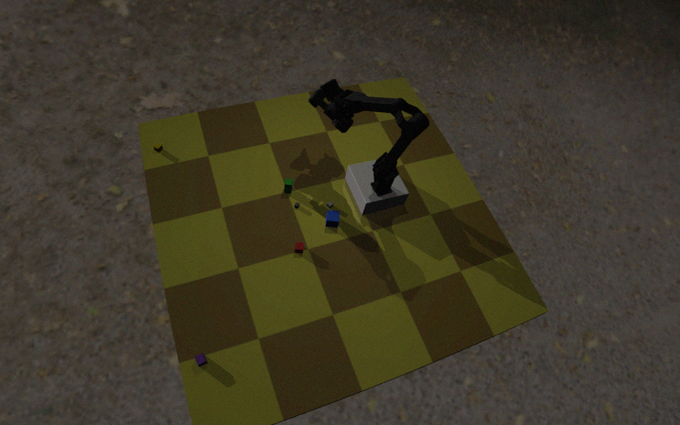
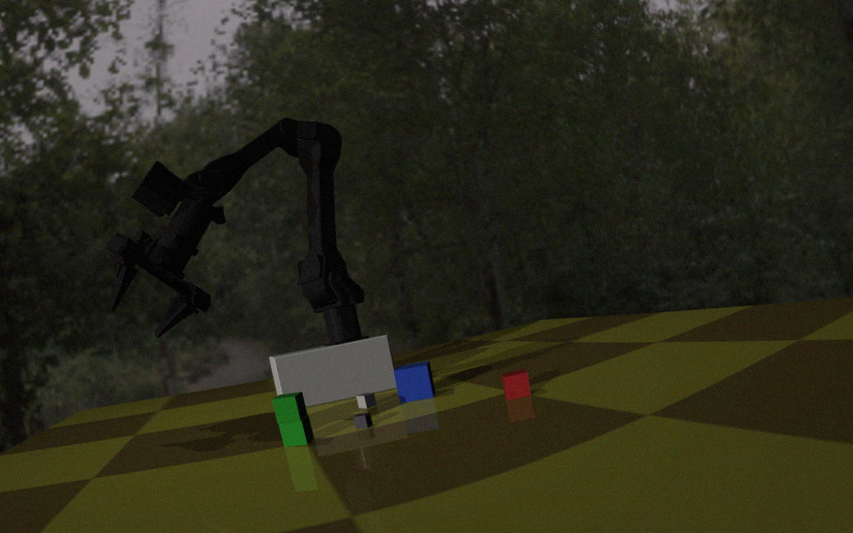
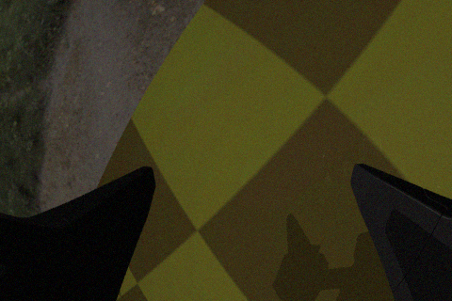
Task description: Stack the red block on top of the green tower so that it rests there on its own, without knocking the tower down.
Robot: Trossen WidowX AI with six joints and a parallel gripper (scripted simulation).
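Now: gripper tip 290 mm short of the red block, 430 mm to the right of it and 160 mm above it. Round my gripper tip: white cube (100 mm ahead, 310 mm to the left, 160 mm below); blue cube (130 mm ahead, 380 mm to the left, 150 mm below); grey cube (220 mm ahead, 260 mm to the left, 160 mm below).
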